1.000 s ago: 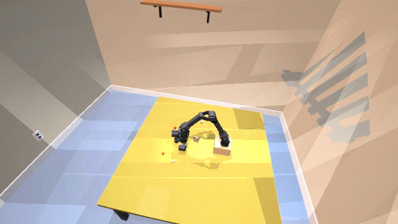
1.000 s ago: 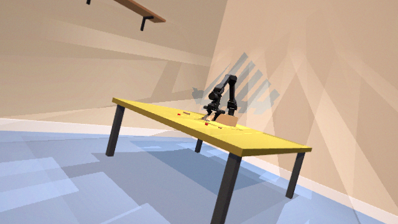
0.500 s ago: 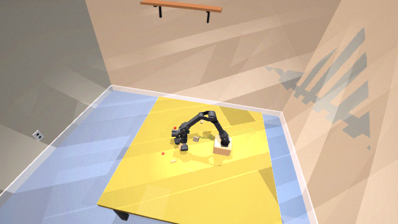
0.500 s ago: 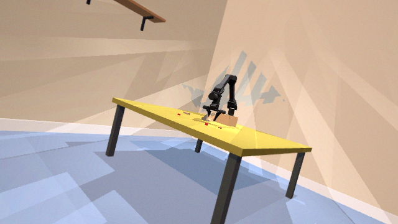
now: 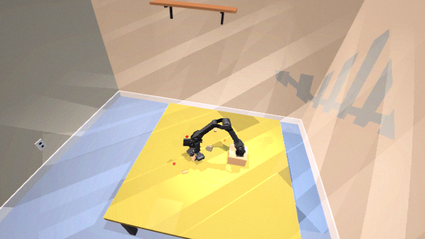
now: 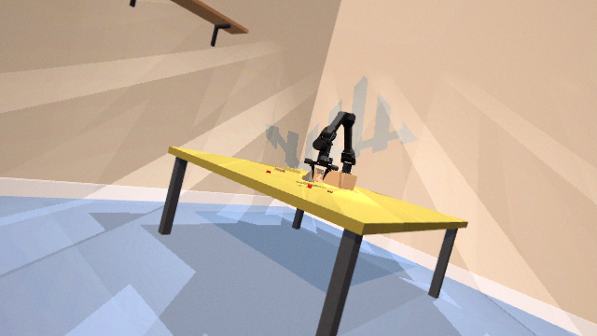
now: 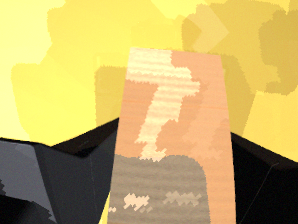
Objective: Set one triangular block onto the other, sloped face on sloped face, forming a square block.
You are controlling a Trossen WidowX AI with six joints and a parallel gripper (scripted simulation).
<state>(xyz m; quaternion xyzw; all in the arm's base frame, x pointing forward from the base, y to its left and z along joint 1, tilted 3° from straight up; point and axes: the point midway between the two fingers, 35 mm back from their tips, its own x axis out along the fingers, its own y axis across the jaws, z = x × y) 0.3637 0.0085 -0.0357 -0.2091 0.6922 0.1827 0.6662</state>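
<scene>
My gripper tip is now 10 mm below the block.
</scene>
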